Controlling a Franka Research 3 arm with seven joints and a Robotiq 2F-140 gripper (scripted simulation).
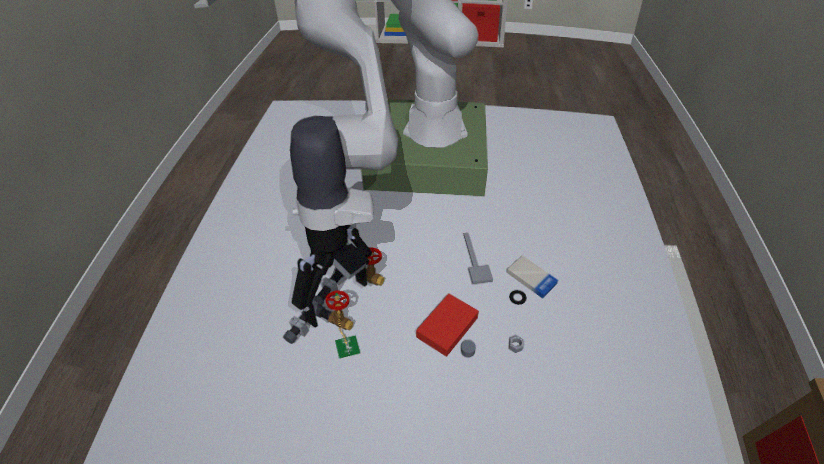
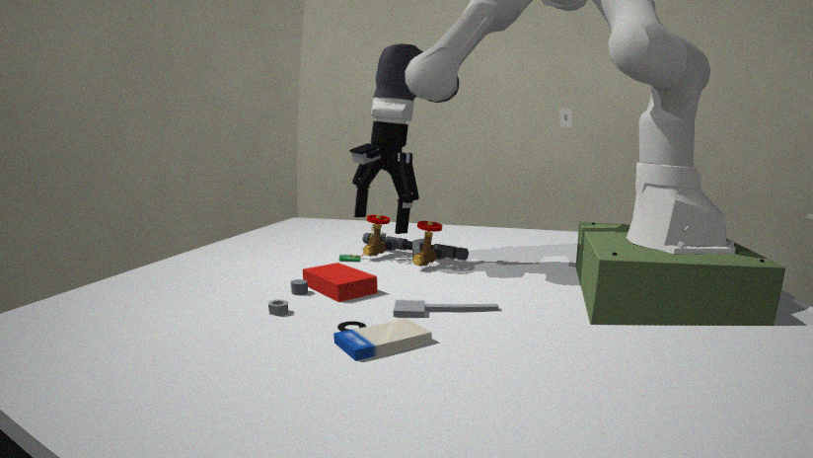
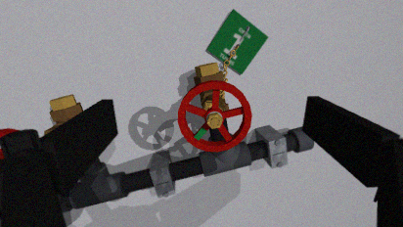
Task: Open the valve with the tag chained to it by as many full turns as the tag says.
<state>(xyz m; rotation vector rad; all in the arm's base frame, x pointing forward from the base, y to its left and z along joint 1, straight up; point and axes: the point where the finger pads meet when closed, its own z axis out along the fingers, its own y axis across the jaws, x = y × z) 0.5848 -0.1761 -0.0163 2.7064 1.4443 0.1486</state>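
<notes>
Right now the green tag is 70 mm ahead of my hand, 20 mm to the left of it and 80 mm below it. Round my hand: grey scraper (190 mm behind, 290 mm to the left, 80 mm below); then blue box (150 mm behind, 430 mm to the left, 80 mm below); then red block (230 mm to the left, 70 mm below).
</notes>
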